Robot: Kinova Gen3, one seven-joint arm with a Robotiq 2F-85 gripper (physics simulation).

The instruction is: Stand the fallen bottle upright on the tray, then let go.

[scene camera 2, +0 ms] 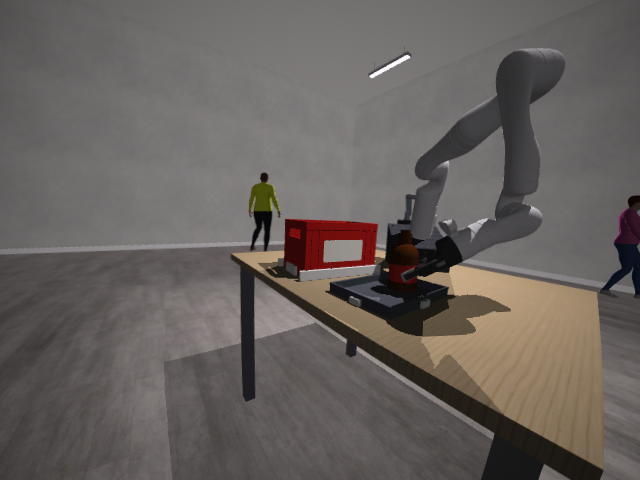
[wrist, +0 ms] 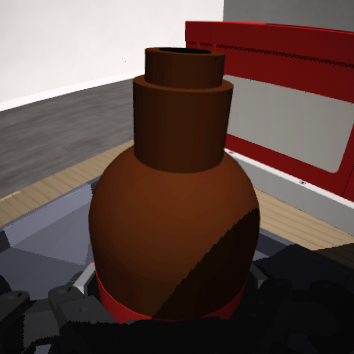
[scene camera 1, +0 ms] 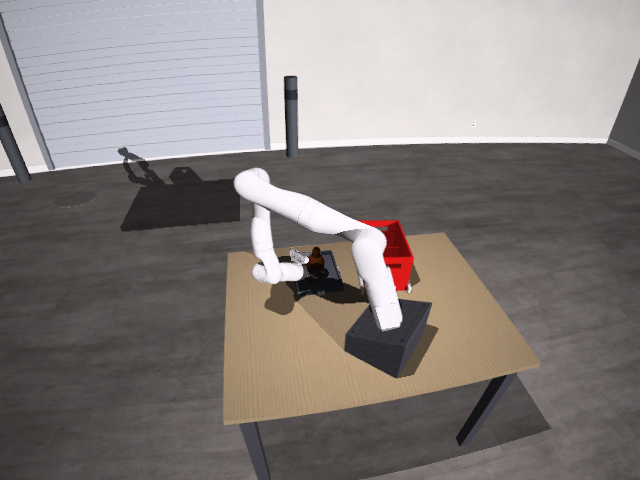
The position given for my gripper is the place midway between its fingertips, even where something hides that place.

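Observation:
There is a brown bottle [scene camera 2: 404,256] [wrist: 173,220], which I can see both in scene camera 2 and in the wrist view. My gripper [scene camera 2: 399,274] [wrist: 169,276] is visible to me in those views as well.

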